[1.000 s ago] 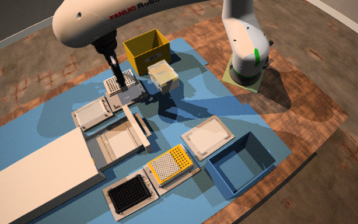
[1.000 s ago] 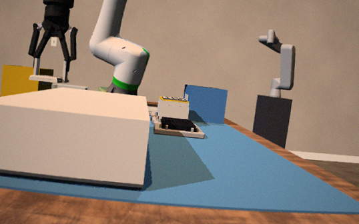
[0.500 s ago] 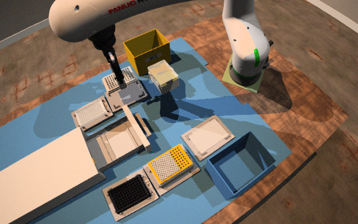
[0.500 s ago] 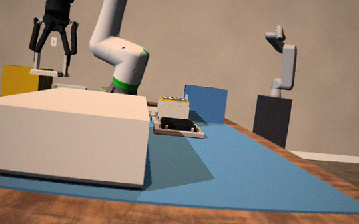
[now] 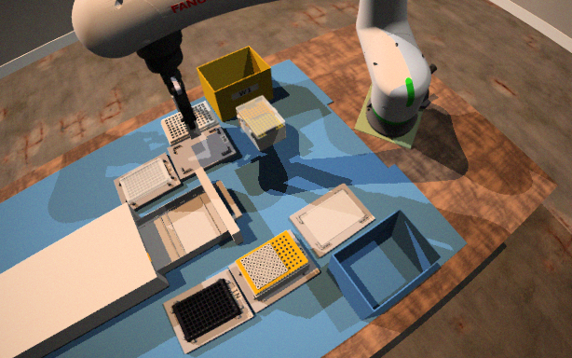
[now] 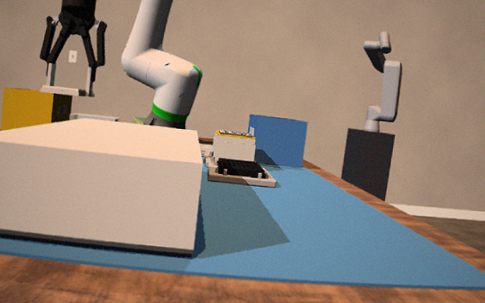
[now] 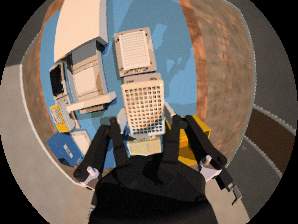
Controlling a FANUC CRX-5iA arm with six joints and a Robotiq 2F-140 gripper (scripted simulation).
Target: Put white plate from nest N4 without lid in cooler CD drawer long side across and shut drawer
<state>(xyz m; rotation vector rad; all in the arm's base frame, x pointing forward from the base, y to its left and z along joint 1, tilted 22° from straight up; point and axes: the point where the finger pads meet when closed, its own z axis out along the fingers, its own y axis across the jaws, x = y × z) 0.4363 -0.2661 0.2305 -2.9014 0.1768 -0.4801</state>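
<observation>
My gripper is now 150 mm short of the drawer, 190 mm to the right of it and 120 mm above it. Round my hand: white plate 20 mm below; yellow bin 190 mm behind, 120 mm to the right, 110 mm below; yellow rack 10 mm ahead, 380 mm to the left, 90 mm below.
</observation>
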